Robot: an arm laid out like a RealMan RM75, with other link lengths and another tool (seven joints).
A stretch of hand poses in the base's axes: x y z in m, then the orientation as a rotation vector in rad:
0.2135, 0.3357, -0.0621, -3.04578, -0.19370, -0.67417
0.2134, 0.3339, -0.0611, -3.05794, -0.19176, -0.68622
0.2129, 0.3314, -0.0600, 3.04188, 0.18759, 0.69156
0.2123, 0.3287, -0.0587, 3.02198, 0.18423, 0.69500
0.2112, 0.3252, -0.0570, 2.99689, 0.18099, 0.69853
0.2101, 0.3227, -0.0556, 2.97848, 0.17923, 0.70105
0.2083, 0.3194, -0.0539, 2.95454, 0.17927, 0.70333
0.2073, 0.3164, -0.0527, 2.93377, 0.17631, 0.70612
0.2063, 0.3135, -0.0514, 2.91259, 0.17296, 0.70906
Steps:
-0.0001, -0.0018, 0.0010, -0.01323, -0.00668, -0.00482
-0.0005, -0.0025, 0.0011, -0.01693, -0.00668, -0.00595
-0.0006, -0.0027, 0.0013, -0.01770, -0.00613, -0.00546
-0.0011, -0.0035, 0.0017, -0.02257, -0.00730, -0.00630
-0.0011, -0.0025, 0.0014, -0.01661, -0.00535, -0.00423
-0.0018, -0.0033, 0.0017, -0.02205, -0.00634, -0.00407
-0.0010, -0.0030, 0.0012, -0.01862, -0.00617, -0.00540
-0.0010, -0.0029, 0.0013, -0.01890, -0.00643, -0.00572

